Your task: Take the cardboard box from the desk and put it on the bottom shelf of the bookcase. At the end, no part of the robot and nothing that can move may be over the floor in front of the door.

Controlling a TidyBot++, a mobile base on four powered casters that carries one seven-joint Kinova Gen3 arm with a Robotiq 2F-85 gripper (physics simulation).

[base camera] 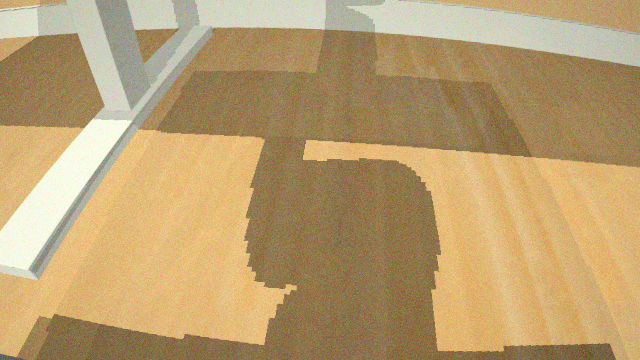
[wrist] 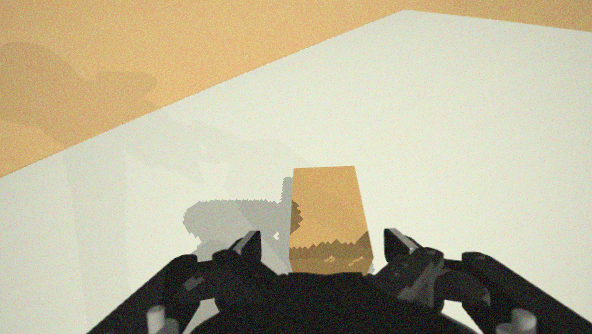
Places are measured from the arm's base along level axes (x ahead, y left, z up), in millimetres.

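Where they show: gripper, fingertip midpoint: (wrist: 321, 243).
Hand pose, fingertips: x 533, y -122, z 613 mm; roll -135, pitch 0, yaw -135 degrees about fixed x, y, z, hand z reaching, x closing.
Observation:
Each offset is from my fingertips to the top centre of the thing. "pt": to the spot under its first point. Level surfaces: height alone.
The cardboard box @[22 mm ahead, 32 mm right, 10 mm down] (wrist: 327, 210) stands on the white desk top @[60 mm down] (wrist: 450, 125) in the wrist view, a little right of the middle. My gripper (wrist: 321, 243) is open, with one black finger to the left of the box's near part and the other to its right. Desk surface shows between each fingertip and the box. The palm hides the lower near end of the box. A shadow falls on the desk left of the box and over its near part. The bookcase and the door do not show in either view.
In the base camera view, a white desk leg @[pt 43 mm ahead, 480 mm left, 881 mm down] (base camera: 95, 55) rises from a long white foot (base camera: 65, 185) on the wood floor @[1010 mm down] (base camera: 165, 225) at the left. A pale skirting board (base camera: 270, 15) runs along the wall at the back. Large shadows lie on the floor.

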